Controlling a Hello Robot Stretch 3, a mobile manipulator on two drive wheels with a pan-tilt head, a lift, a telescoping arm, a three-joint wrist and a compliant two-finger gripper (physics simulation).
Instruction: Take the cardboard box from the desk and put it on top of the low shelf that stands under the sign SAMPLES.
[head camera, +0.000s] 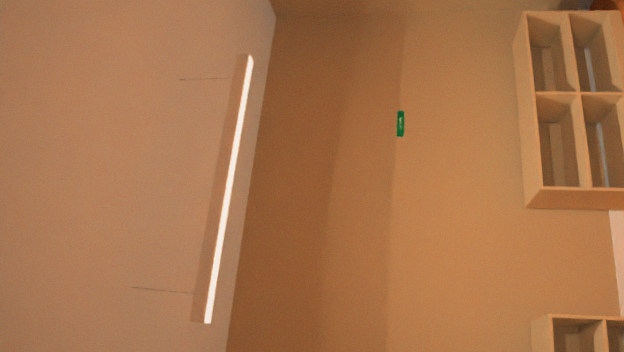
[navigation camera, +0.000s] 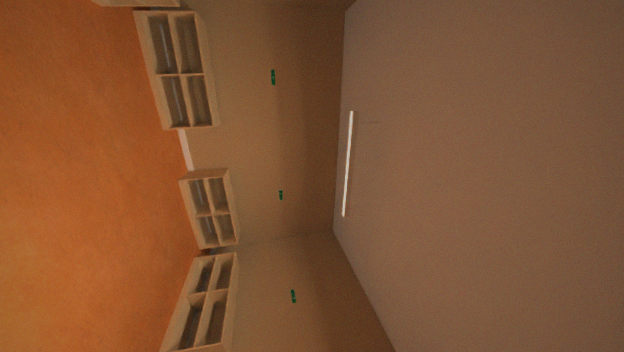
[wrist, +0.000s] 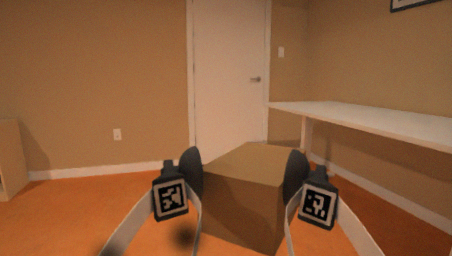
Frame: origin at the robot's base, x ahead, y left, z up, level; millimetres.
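Where they show: gripper, fingertip midpoint: (wrist: 242, 167).
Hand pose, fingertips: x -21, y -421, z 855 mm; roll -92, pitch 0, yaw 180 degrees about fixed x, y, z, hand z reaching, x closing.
After its pixels a point has its place.
The cardboard box (wrist: 242, 205) {x -21, y -385, z 842 mm} is between the two fingertips in the wrist view, tilted, with a corner toward the camera. My gripper (wrist: 242, 167) {x -21, y -420, z 855 mm} is shut on it, with one dark pad at each side, and holds it above the orange floor. Small green signs (head camera: 400, 123) (navigation camera: 273, 77) hang on the wall; their lettering is too small to read, so I cannot tell which says SAMPLES. Low wooden shelves stand below the signs in the navigation view, one at the top (navigation camera: 180, 75) {x 2301, y 1201, z 340 mm}, one in the middle (navigation camera: 207, 215) {x 2964, y -552, z 265 mm} and one at the bottom (navigation camera: 205, 295) {x 2393, y -1446, z 301 mm}. A white desk (wrist: 370, 116) {x -767, y -1580, z 721 mm} stands at the right in the wrist view.
In the wrist view a white door (wrist: 227, 75) {x 140, y -2687, z 959 mm} is in the wall ahead, and part of a wooden shelf unit (wrist: 12, 155) {x 1891, y -1803, z 324 mm} shows at the left edge. A ceiling lamp (head camera: 229, 185) {x 1900, y 24, z 2077 mm} (navigation camera: 348, 165) {x 1879, y 30, z 2083 mm} shows in the head and navigation views, which are turned sideways.
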